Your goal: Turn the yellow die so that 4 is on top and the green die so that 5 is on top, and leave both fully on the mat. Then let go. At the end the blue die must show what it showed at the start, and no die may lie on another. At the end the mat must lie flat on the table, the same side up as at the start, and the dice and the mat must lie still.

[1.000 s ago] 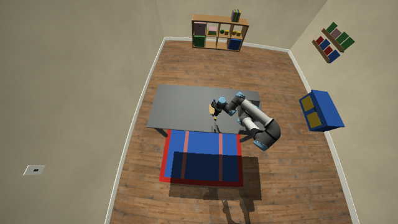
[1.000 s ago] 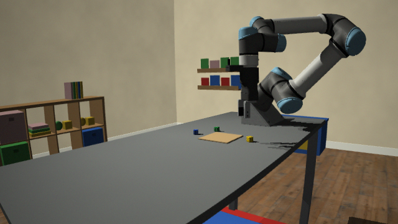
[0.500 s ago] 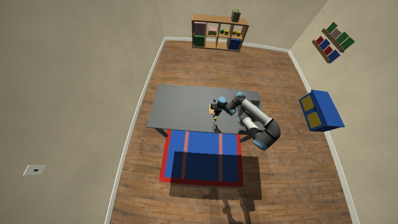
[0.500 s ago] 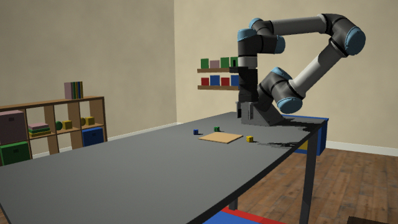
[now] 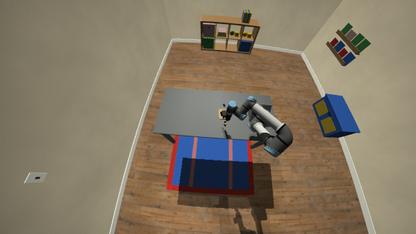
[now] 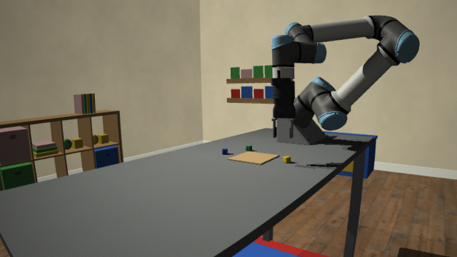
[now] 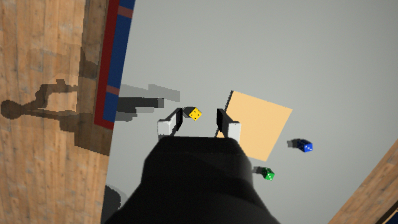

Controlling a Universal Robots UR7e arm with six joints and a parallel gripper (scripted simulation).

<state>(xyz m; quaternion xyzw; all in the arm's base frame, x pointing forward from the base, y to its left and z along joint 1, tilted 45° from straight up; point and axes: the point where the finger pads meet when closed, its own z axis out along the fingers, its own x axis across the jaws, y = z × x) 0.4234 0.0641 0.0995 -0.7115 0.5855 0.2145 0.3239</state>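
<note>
My hand is 20 mm past the yellow die, 10 mm to the right of it and 100 mm above it. From my hand the other things lie so: tan mat (30 mm behind, 130 mm to the right, 110 mm below); blue die (30 mm behind, 260 mm to the right, 100 mm below); green die (130 mm behind, 210 mm to the right, 100 mm below).
</note>
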